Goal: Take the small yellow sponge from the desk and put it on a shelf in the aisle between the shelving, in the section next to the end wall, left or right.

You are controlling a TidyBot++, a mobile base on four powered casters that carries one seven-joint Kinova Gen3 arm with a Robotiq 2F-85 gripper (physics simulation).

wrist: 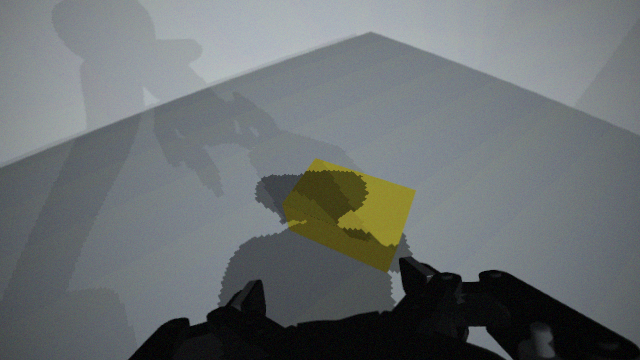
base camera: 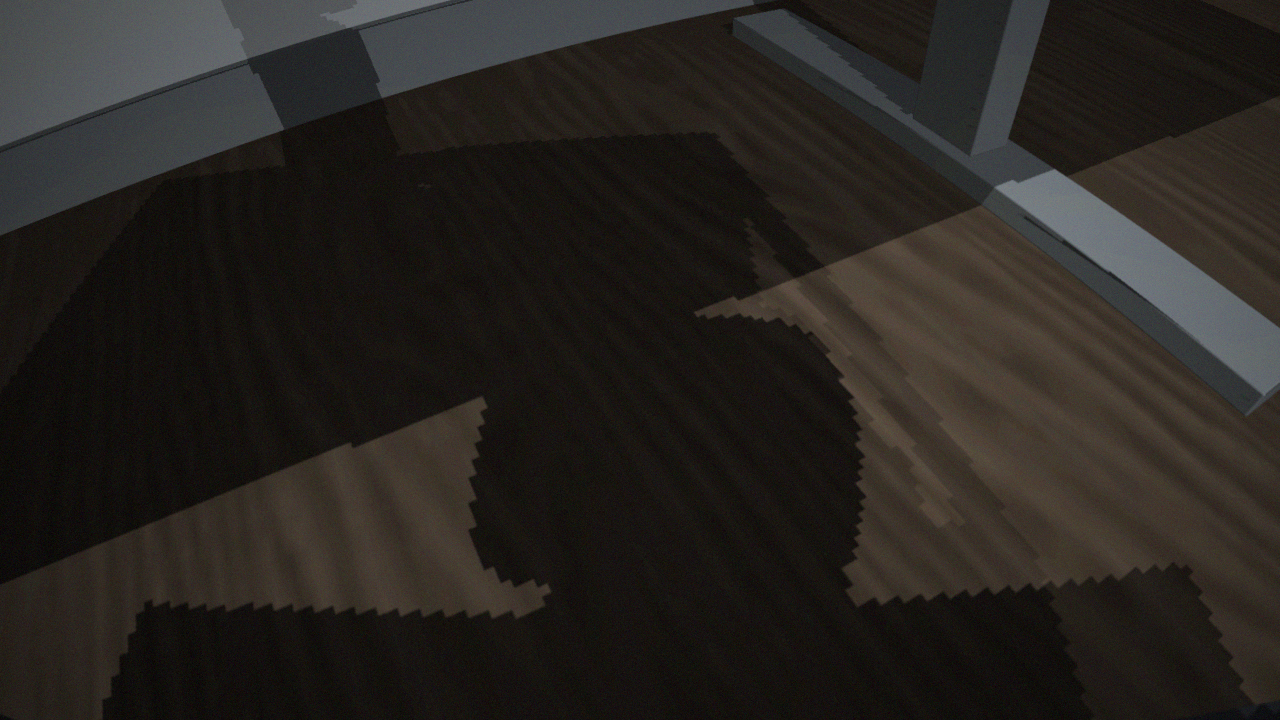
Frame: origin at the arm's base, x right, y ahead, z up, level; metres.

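Where they show: gripper, between the fingertips: (wrist: 332, 284).
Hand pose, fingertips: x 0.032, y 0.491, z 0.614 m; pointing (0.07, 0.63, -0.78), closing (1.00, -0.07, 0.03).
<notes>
Things, the pixels of their top centre, and the offset from my fingertips. "spot": a spot on its surface instead. Level surfaces: height alone.
- small yellow sponge, centre of its top: (wrist: 349, 197) dx +0.032, dy +0.075, dz -0.015 m
- grey desk top, height of its surface: dz -0.060 m
- grey desk leg, a spot on its surface: (base camera: 971, 80) spot: dx +0.254, dy +0.167, dz -0.919 m
- wooden floor, height of its surface: dz -1.011 m
The small yellow sponge (wrist: 385, 207) lies on the grey desk top (wrist: 490, 150) in the wrist view, right of the middle, turned at an angle and partly in the gripper's shadow. My gripper (wrist: 332, 284) is open, its two black fingertips wide apart at the lower part of the wrist view. The sponge appears just beyond the fingertips, nearer the right one, and is not between them. How high the fingers are above the desk is hard to tell. The shelving does not show in either view.
The desk's far corner points to the top of the wrist view, with pale wall behind. In the base view a grey desk leg (base camera: 971, 80) stands on a long foot (base camera: 1154, 268) at the right. A pale wall with a baseboard (base camera: 179, 116) runs along the upper left. Dark shadows cover the wooden floor (base camera: 1029, 358).
</notes>
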